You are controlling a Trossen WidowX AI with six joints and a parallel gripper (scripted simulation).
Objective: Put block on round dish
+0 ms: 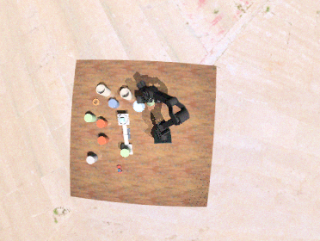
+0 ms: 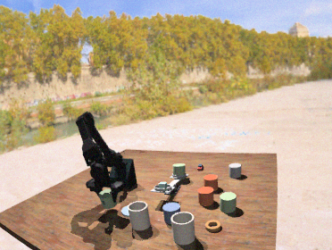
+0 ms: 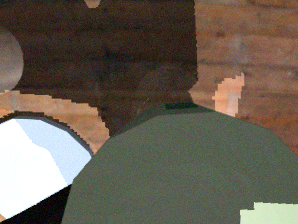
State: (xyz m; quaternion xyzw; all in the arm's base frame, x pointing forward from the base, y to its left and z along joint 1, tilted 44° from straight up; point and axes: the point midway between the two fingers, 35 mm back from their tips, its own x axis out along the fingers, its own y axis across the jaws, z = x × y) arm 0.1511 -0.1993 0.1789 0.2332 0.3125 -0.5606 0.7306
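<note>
My gripper tip is 19 cm short of the grey-green block, 19 cm to the right of it and 3 cm below it. Round my gripper tip: round white dish 9 cm ahead, 5 cm to the left, 5 cm below; then blue cylinder 29 cm ahead, 7 cm to the left, 2 cm below; then balance 17 cm ahead, 31 cm to the left, 1 cm below.
</note>
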